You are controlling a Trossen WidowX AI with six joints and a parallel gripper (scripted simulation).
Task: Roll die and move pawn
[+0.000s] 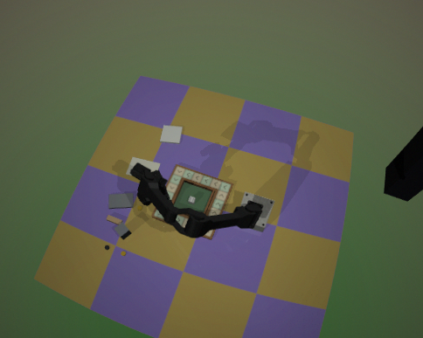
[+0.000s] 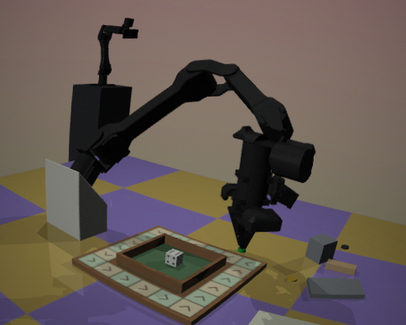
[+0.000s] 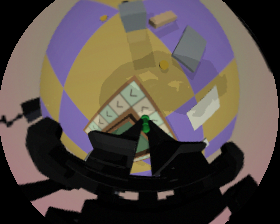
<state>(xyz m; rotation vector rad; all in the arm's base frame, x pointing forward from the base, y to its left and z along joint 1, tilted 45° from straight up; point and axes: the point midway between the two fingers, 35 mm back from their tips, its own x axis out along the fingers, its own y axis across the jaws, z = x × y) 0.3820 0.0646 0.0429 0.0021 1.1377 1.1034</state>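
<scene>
Right now my gripper tip is 110 mm past the white die, 60 mm to the left of it and 40 mm above it. Also, from my gripper tip: grey slab: 200 mm ahead, 60 mm to the left, 60 mm below; green sunken tray: 110 mm behind, 70 mm to the right, 60 mm below; green pawn: 10 mm above.
</scene>
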